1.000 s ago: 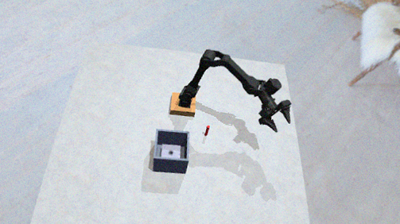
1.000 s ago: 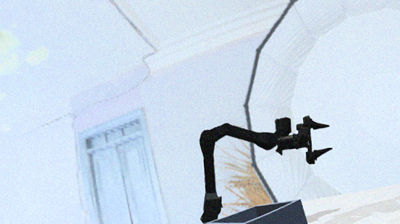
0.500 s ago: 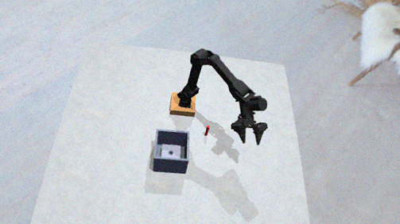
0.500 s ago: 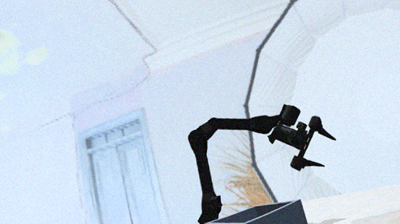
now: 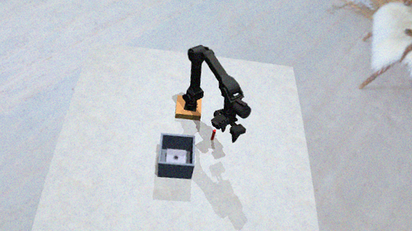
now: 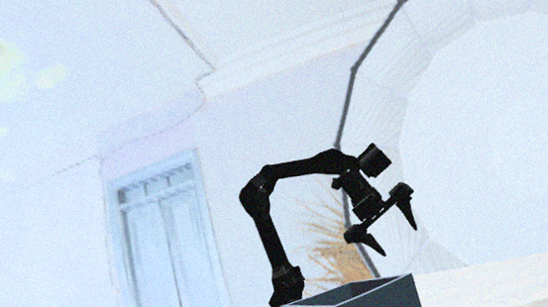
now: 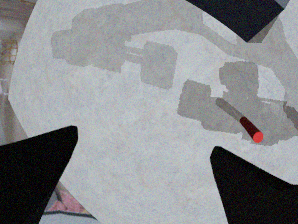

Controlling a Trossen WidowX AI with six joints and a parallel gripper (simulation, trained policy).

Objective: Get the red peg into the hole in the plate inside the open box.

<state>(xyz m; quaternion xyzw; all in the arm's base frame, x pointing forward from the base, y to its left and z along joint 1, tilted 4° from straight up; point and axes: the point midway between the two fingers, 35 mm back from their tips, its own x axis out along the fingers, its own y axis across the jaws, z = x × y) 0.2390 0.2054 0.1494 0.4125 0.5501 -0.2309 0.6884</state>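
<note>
Now: gripper tip 14 cm above the red peg, 9 cm past it and 6 cm to the left of it.
</note>
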